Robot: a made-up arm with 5 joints.
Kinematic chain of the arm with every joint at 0, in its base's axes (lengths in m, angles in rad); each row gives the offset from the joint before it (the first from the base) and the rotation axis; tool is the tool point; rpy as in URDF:
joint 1: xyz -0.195 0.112 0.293 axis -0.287 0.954 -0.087
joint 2: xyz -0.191 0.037 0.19 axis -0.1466 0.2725 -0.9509
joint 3: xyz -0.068 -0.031 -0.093 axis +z
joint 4: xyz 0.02 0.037 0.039 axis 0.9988 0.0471 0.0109
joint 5: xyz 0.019 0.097 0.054 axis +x
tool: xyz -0.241 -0.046 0.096 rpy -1.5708 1.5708 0
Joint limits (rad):
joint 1: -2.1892..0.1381
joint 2: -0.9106..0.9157
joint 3: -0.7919..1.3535
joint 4: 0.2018..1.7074
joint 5: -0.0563..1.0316
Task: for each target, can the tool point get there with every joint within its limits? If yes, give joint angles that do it. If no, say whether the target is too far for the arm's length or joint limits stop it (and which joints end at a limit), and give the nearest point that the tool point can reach.
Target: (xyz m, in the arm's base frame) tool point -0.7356 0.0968 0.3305
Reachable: yes | joints -0.5861 0.7666 0.7902 0.4956 0.4105
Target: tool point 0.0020 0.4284 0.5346
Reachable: no: joint limits stop it (at a limit: joint 1, joint 2, joint 3, joint 4, joint 5) | nearest point -0.3029 0.3898 0.5869 | short by 0.312 m
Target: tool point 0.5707 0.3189 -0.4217
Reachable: no: too far | nearest point -0.0372 0.1534 -0.1525 | short by 0.685 m
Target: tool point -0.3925 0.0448 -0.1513
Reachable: yes | joints -1.5952 0.3438 0.7430 0.8557 0.9183
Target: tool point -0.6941 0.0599 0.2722
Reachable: yes | joints -0.4221 0.4332 0.3800 1.5372 0.7786
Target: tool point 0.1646 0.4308 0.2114
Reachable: no: joint limits stop it (at a limit: joint 1, joint 2, joint 3, joint 4, joint 5) | nearest point -0.0339 0.1694 -0.0703 | short by 0.432 m
